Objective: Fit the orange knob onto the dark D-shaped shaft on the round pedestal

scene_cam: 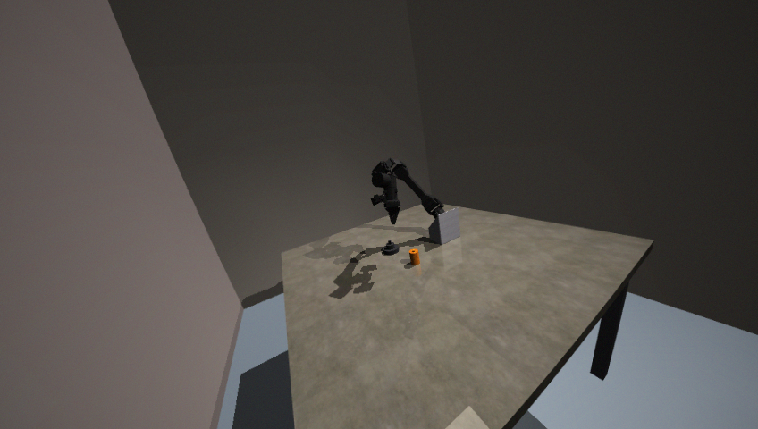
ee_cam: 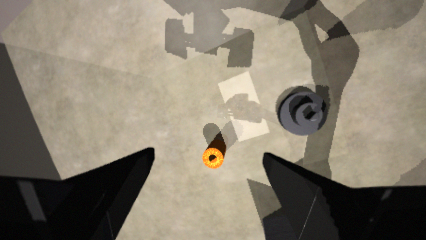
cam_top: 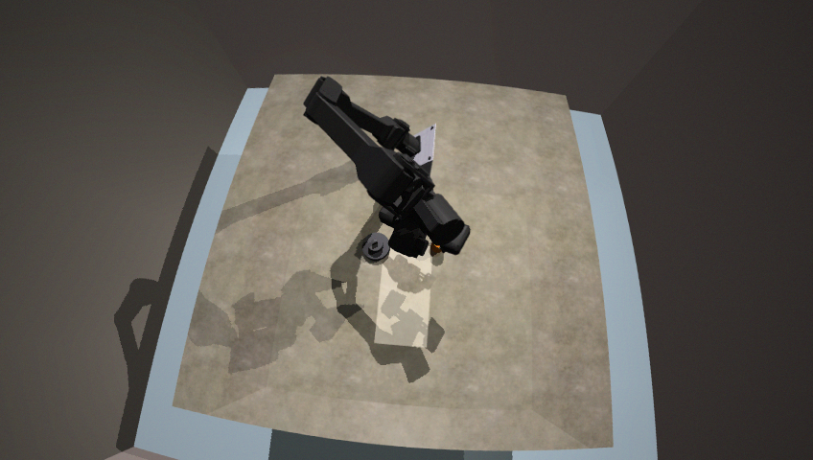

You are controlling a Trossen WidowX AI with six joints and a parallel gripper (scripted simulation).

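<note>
Right now the orange knob is 17 cm below my gripper tip, 5 cm to the left of it and 5 cm behind it. From my gripper tip the other things lie so: pedestal 17 cm below, 14 cm to the right, 5 cm behind.
</note>
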